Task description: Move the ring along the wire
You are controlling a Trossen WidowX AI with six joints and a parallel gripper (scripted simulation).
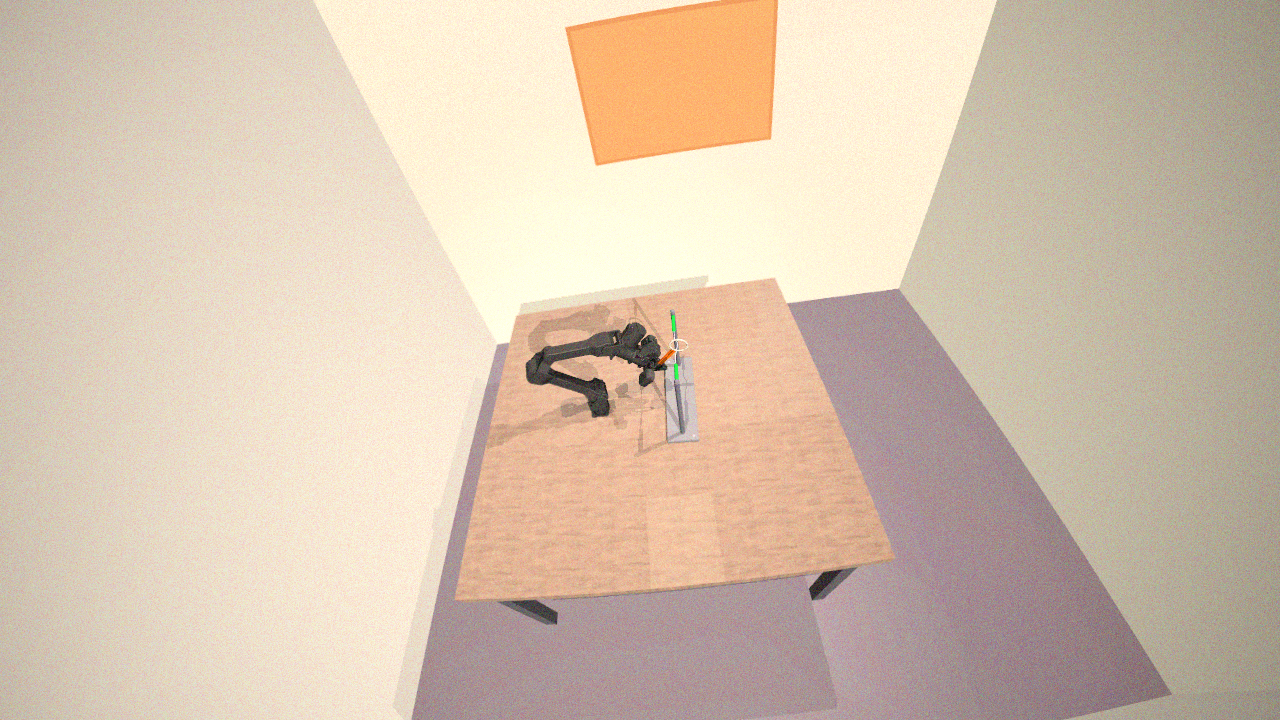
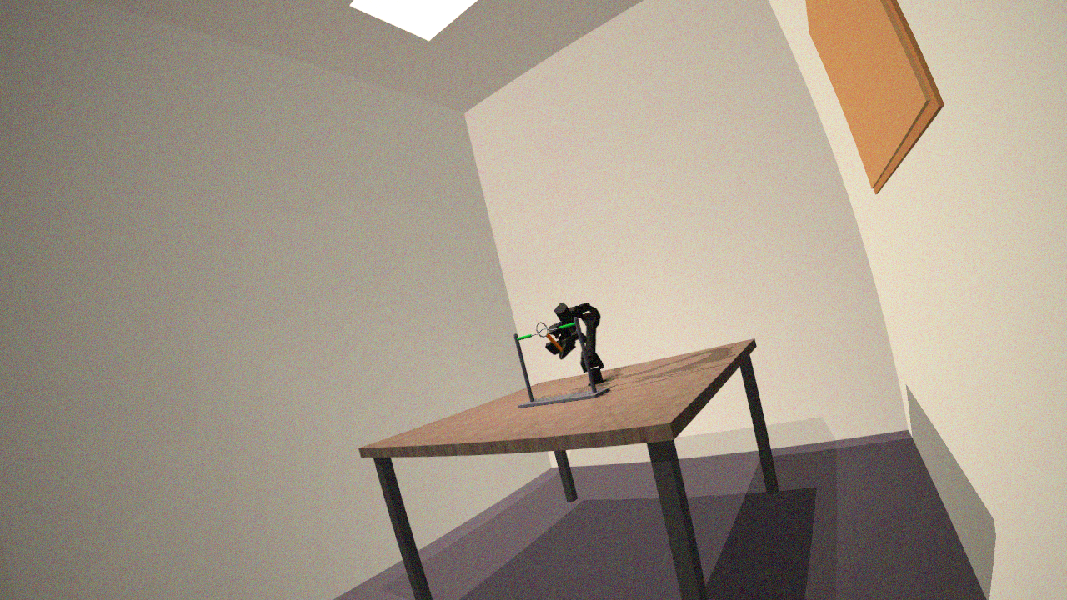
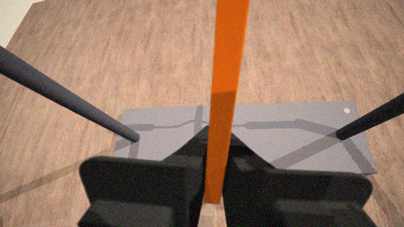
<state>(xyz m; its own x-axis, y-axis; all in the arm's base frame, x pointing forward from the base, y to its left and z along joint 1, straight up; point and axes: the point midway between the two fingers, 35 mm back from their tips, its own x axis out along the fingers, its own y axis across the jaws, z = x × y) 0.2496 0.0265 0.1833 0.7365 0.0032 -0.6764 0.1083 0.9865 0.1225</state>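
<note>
Now: the ring with orange handle 10 cm above my gripper tip, 2 cm ahead of it and 1 cm to the right of it.
</note>
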